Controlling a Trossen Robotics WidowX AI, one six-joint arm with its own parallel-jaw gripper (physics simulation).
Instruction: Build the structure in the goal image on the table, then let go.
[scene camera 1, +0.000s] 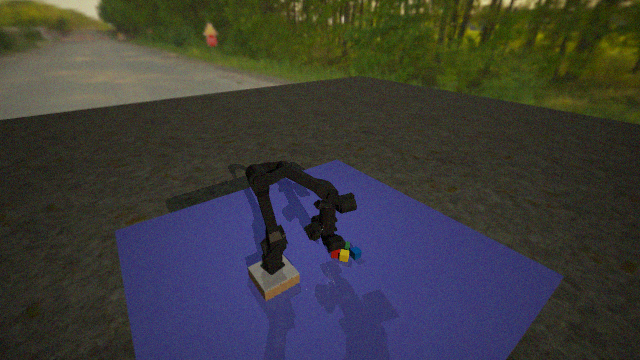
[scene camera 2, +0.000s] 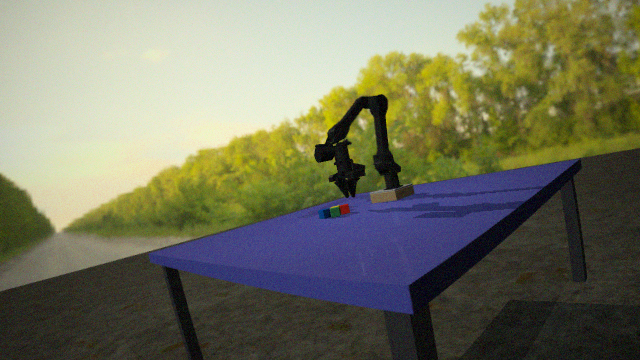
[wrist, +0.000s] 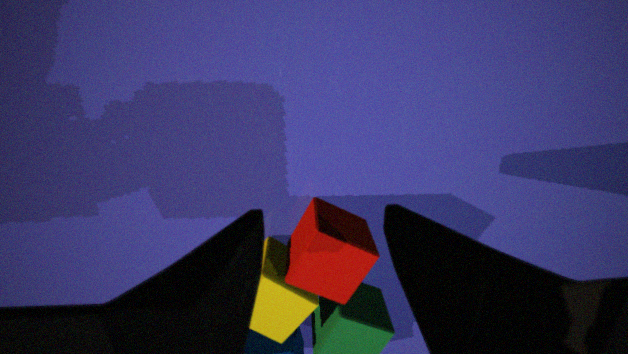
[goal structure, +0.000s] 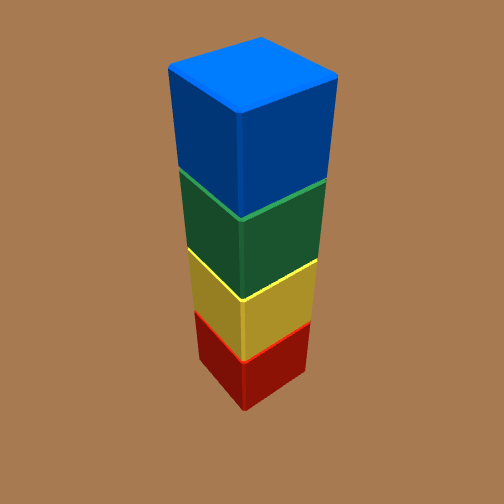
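Observation:
A red cube (scene camera 1: 334, 254) (scene camera 2: 344, 209) (wrist: 332, 260) stands at the arm-base end of a close cluster. A yellow cube (scene camera 1: 344, 256) (wrist: 282, 305) and a green cube (scene camera 1: 347, 245) (scene camera 2: 335, 211) (wrist: 357, 332) stand beside it, on different sides. A blue cube (scene camera 1: 355, 252) (scene camera 2: 324, 213) (wrist: 275, 346) is at the far end, partly hidden in the wrist view. Whether neighbouring faces touch is hard to tell. My gripper (scene camera 2: 349, 194) (wrist: 324, 219) is open and empty, pointing down above the red end of the cluster. In scene camera 1 its fingertips are hard to make out.
The cubes are on a blue table (scene camera 1: 440, 280) (scene camera 2: 280, 255). The arm's base block (scene camera 1: 274, 282) (scene camera 2: 392, 193) stands near the cluster. Shadows of the arm fall across the table top.

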